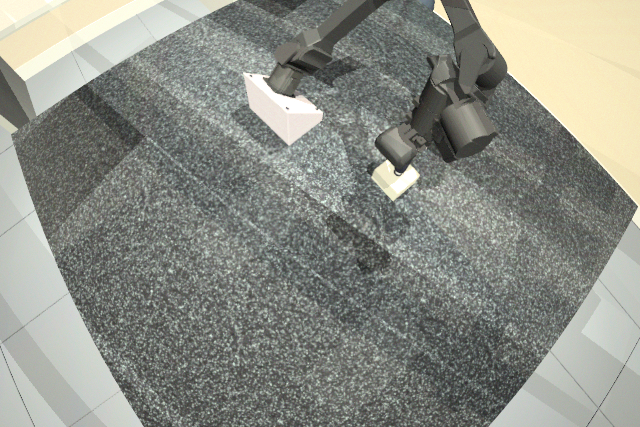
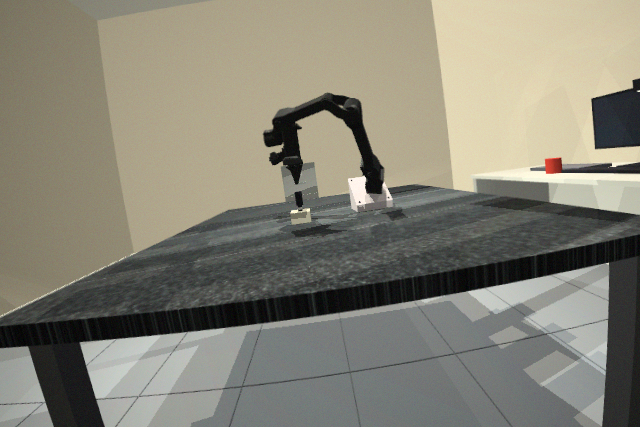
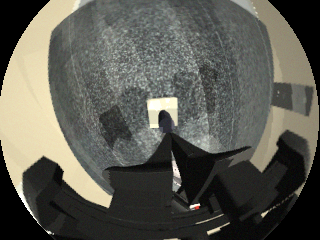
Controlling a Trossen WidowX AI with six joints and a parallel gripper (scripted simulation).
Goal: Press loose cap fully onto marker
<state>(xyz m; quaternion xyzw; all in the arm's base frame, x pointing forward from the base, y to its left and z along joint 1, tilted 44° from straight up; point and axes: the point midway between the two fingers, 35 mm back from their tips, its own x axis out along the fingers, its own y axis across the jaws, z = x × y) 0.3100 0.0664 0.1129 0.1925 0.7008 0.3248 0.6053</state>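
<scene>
Now: gripper tip 5 cm above the dark cap. Also, from my gripper tip: holder block: 12 cm below.
</scene>
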